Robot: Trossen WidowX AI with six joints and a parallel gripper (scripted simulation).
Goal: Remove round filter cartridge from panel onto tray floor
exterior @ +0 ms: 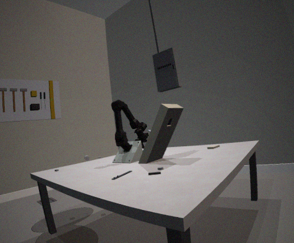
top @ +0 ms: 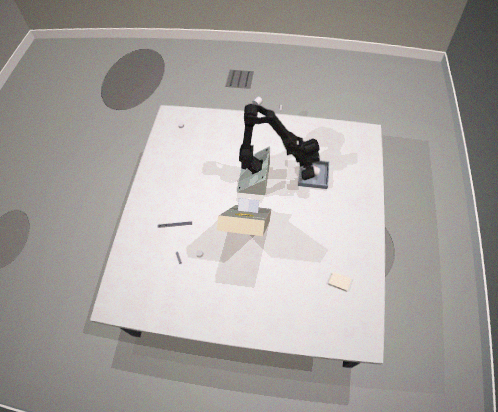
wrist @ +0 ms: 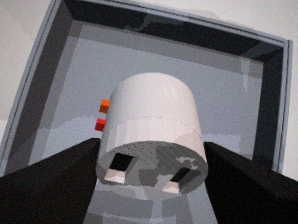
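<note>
My gripper tip is now right at the round filter cartridge. From my gripper tip the other things lie so: blue-grey tray 40 mm below, 10 mm to the left; short dark piece 590 mm to the right, 530 mm ahead, 40 mm below; tan block 560 mm ahead, 160 mm to the left, 40 mm below.
</note>
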